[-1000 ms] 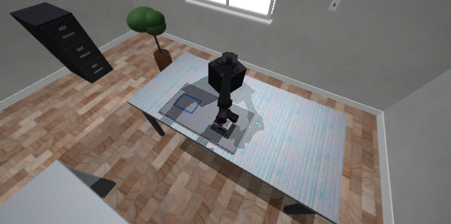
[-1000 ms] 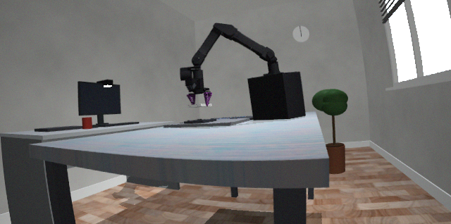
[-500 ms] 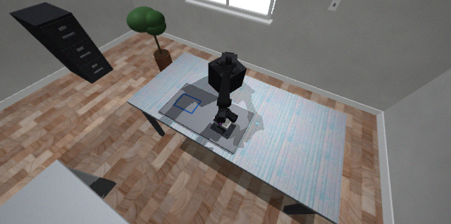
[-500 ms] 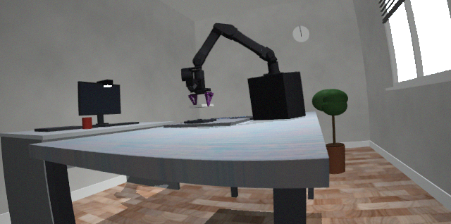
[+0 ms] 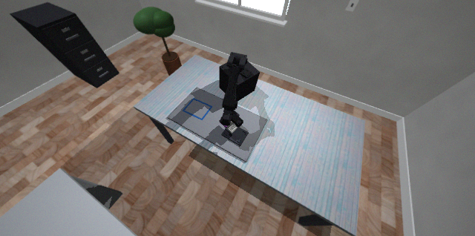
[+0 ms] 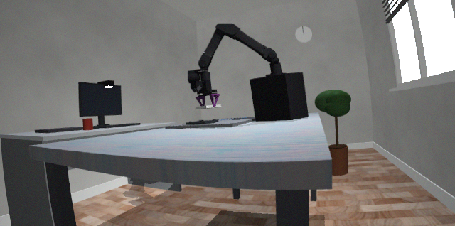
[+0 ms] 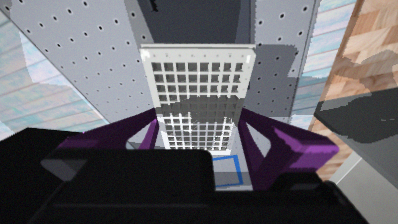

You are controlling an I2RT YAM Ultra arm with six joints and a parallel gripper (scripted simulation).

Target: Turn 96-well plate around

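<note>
Right now the dark plate nest N1 is 90 mm below my hand, 60 mm to the left of it and 10 mm ahead of it. Also, from my hand: white 96-well plate (right at my hand).
</note>
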